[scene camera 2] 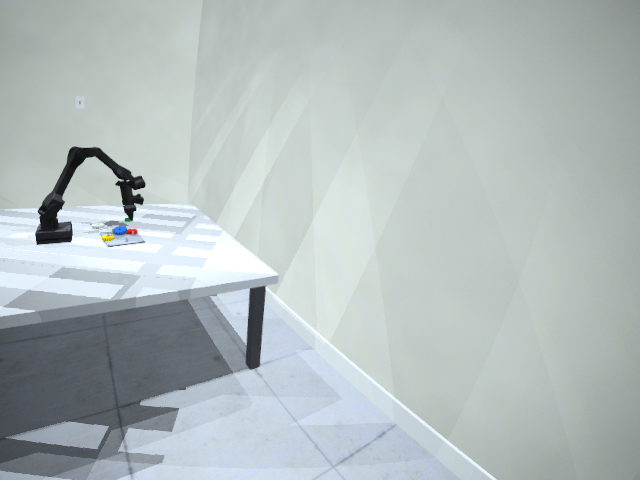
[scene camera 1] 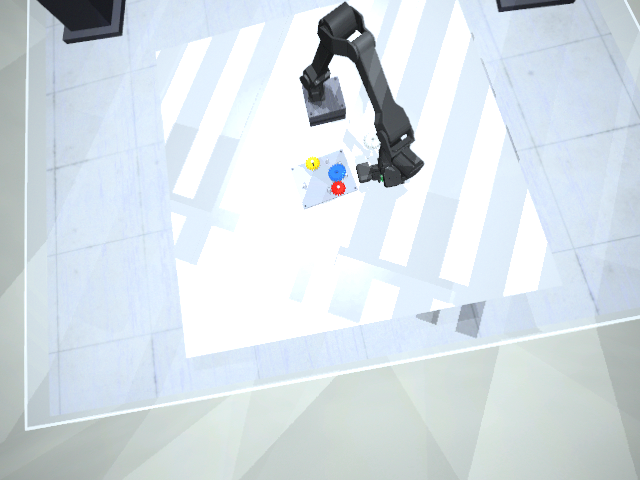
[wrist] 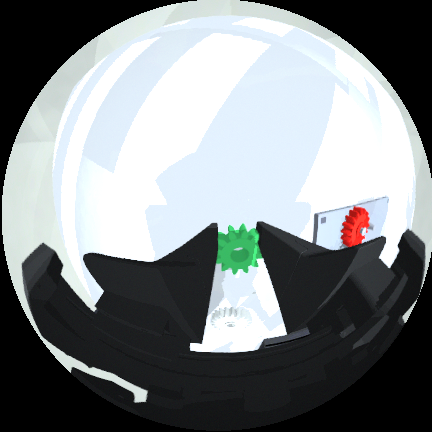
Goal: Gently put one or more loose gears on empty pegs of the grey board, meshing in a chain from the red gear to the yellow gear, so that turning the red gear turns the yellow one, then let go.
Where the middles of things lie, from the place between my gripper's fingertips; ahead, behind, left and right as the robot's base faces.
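My hand is 2 cm past the small green gear [wrist: 226, 255]. The red gear [wrist: 357, 218] is 2 cm below my hand, 1 cm ahead of it and 16 cm to the right of it. I find the board and gears [scene camera 1: 314, 175] 2 cm below my hand, 21 cm to the right of it and 4 cm behind it, whereas the grey board [scene camera 1: 317, 181] is 3 cm below my hand, 4 cm behind it and 21 cm to the right of it.
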